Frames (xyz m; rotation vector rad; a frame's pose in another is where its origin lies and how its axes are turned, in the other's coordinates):
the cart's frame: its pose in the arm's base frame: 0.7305 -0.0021 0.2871 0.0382 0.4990 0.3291
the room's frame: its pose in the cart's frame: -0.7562 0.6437 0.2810 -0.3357 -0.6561 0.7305
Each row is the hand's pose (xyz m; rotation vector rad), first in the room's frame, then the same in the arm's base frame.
Working: the room's frame: its pose in the arm's base frame: 0.0457 0.3784 0.9590 -0.0007 -0.2498 1.0685

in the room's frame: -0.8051 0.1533 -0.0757 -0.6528 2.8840 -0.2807
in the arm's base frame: -0.4390 -0.2361 0.7040 -1.8296 1.9313 -0.1733
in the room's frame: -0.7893 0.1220 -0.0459 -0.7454 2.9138 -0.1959
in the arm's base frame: -0.4107 -0.2411 0.7399 -1.9350 1.9277 -0.1468
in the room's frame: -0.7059 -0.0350 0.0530 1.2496 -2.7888 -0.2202
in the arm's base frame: -0.2567 -0.2567 0.8719 -2.5095 1.7598 -0.0218
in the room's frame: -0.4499 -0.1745 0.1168 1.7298 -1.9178 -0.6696
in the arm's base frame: -0.0320 -0.1101 1.0026 2.5203 -0.8316 -0.0383
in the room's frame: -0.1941 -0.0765 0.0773 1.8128 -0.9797 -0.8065
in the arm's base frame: 0.0078 0.1638 1.0041 2.0900 -0.0460 0.0882
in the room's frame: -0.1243 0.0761 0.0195 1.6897 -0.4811 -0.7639
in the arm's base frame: -0.0809 0.3051 0.9436 1.7352 0.2808 0.2278
